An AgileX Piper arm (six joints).
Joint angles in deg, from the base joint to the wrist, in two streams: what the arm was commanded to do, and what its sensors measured. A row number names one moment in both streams.
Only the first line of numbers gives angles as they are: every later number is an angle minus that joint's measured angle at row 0.
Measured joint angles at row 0: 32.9, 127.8, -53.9, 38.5, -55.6, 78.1
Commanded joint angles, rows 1 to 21: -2.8, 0.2, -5.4, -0.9, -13.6, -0.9; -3.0, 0.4, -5.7, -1.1, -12.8, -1.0; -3.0, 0.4, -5.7, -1.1, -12.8, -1.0; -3.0, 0.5, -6.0, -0.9, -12.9, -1.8; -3.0, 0.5, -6.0, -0.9, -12.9, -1.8; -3.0, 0.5, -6.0, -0.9, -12.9, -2.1; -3.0, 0.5, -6.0, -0.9, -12.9, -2.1; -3.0, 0.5, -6.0, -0.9, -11.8, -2.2; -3.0, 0.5, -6.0, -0.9, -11.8, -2.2; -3.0, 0.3, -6.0, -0.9, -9.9, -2.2; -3.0, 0.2, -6.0, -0.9, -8.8, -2.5; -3.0, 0.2, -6.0, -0.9, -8.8, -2.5; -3.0, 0.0, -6.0, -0.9, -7.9, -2.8; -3.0, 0.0, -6.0, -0.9, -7.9, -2.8; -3.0, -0.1, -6.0, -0.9, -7.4, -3.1; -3.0, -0.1, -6.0, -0.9, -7.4, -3.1; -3.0, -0.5, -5.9, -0.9, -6.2, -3.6; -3.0, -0.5, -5.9, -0.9, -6.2, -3.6; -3.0, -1.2, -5.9, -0.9, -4.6, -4.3; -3.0, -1.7, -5.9, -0.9, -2.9, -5.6; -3.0, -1.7, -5.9, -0.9, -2.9, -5.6
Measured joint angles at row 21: 0.1, -0.5, -1.3, 2.2, 4.5, -3.6
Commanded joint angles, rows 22 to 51: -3.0, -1.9, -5.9, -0.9, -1.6, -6.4; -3.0, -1.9, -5.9, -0.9, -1.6, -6.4; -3.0, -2.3, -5.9, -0.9, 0.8, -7.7; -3.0, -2.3, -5.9, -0.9, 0.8, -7.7; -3.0, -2.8, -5.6, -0.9, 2.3, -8.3; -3.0, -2.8, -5.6, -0.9, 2.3, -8.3; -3.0, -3.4, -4.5, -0.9, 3.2, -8.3; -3.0, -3.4, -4.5, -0.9, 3.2, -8.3; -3.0, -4.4, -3.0, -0.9, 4.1, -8.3; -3.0, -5.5, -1.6, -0.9, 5.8, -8.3; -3.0, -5.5, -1.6, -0.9, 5.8, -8.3; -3.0, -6.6, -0.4, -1.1, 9.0, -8.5; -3.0, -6.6, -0.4, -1.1, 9.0, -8.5; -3.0, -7.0, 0.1, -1.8, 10.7, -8.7; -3.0, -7.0, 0.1, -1.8, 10.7, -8.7; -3.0, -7.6, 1.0, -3.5, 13.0, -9.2; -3.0, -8.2, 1.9, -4.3, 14.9, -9.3; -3.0, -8.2, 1.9, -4.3, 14.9, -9.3; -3.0, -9.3, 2.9, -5.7, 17.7, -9.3; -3.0, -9.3, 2.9, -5.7, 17.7, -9.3; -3.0, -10.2, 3.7, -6.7, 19.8, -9.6; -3.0, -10.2, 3.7, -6.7, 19.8, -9.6; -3.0, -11.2, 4.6, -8.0, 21.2, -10.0; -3.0, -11.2, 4.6, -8.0, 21.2, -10.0; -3.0, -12.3, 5.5, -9.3, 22.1, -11.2; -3.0, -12.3, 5.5, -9.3, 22.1, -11.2; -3.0, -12.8, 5.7, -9.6, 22.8, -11.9; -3.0, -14.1, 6.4, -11.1, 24.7, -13.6; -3.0, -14.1, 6.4, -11.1, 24.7, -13.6; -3.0, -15.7, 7.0, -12.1, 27.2, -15.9
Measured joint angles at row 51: -2.8, -13.3, 6.3, -9.7, 24.0, -12.4
